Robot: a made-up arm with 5 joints. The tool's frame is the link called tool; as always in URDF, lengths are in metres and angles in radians.
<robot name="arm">
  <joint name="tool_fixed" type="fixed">
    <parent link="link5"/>
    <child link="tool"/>
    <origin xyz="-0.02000 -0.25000 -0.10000"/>
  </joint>
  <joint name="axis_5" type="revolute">
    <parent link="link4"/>
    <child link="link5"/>
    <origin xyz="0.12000 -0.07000 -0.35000"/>
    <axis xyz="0 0 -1"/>
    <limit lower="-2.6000" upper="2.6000"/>
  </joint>
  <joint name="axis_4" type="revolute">
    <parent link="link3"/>
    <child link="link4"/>
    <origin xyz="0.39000 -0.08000 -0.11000"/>
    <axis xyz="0 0 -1"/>
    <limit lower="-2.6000" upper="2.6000"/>
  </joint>
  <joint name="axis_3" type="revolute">
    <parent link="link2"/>
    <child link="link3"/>
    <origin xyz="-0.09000 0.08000 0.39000"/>
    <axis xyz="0 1 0"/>
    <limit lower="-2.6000" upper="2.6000"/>
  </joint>
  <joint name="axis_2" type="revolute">
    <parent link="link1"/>
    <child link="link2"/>
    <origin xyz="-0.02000 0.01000 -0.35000"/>
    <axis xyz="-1 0 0"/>
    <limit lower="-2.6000" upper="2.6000"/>
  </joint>
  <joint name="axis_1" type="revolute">
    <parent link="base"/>
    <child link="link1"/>
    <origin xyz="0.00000 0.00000 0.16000"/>
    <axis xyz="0 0 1"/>
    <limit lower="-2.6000" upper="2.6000"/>
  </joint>
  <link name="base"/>
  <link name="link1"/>
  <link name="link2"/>
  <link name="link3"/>
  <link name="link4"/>
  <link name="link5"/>
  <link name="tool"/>
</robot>
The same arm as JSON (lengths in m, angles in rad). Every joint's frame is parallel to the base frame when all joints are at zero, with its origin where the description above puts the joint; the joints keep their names.
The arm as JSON. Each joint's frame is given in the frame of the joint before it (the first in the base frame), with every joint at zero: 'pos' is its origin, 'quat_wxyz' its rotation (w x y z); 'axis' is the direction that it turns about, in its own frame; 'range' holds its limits. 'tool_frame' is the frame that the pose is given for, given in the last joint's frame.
{
  "length_unit": "m",
  "angle_unit": "rad",
  "joints": [
    {
      "joint": "axis_1",
      "pos": [
        0.0,
        0.0,
        0.16
      ],
      "quat_wxyz": [
        1.0,
        0.0,
        0.0,
        0.0
      ],
      "axis": [
        0.0,
        0.0,
        1.0
      ],
      "range": [
        -2.6,
        2.6
      ]
    },
    {
      "joint": "axis_2",
      "pos": [
        -0.02,
        0.01,
        -0.35
      ],
      "quat_wxyz": [
        1.0,
        0.0,
        0.0,
        0.0
      ],
      "axis": [
        -1.0,
        0.0,
        0.0
      ],
      "range": [
        -2.6,
        2.6
      ]
    },
    {
      "joint": "axis_3",
      "pos": [
        -0.09,
        0.08,
        0.39
      ],
      "quat_wxyz": [
        1.0,
        0.0,
        0.0,
        0.0
      ],
      "axis": [
        0.0,
        1.0,
        0.0
      ],
      "range": [
        -2.6,
        2.6
      ]
    },
    {
      "joint": "axis_4",
      "pos": [
        0.39,
        -0.08,
        -0.11
      ],
      "quat_wxyz": [
        1.0,
        0.0,
        0.0,
        0.0
      ],
      "axis": [
        0.0,
        0.0,
        -1.0
      ],
      "range": [
        -2.6,
        2.6
      ]
    },
    {
      "joint": "axis_5",
      "pos": [
        0.12,
        -0.07,
        -0.35
      ],
      "quat_wxyz": [
        1.0,
        0.0,
        0.0,
        0.0
      ],
      "axis": [
        0.0,
        0.0,
        -1.0
      ],
      "range": [
        -2.6,
        2.6
      ]
    }
  ],
  "tool_frame": {
    "pos": [
      -0.02,
      -0.25,
      -0.1
    ],
    "quat_wxyz": [
      1.0,
      0.0,
      0.0,
      0.0
    ]
  }
}

